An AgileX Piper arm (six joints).
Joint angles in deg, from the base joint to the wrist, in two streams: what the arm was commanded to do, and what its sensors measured. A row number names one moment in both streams.
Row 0, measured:
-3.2 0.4 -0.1 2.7 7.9 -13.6
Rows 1 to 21, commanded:
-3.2 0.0 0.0 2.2 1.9 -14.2
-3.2 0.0 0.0 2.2 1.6 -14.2
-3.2 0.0 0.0 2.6 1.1 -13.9
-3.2 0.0 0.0 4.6 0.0 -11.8
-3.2 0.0 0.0 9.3 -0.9 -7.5
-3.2 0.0 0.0 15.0 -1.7 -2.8
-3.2 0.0 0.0 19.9 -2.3 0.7
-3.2 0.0 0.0 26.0 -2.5 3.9
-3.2 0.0 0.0 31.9 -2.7 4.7
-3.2 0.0 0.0 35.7 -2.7 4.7
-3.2 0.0 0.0 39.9 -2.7 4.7
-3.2 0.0 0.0 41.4 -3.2 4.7
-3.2 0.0 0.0 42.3 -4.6 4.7
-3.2 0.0 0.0 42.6 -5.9 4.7
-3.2 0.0 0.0 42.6 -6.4 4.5
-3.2 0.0 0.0 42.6 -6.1 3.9
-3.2 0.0 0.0 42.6 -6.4 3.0
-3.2 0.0 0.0 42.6 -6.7 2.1
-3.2 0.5 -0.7 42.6 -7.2 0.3
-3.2 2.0 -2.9 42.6 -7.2 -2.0
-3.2 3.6 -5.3 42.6 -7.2 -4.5
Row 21, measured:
-3.2 0.4 -0.4 42.8 -6.0 1.9
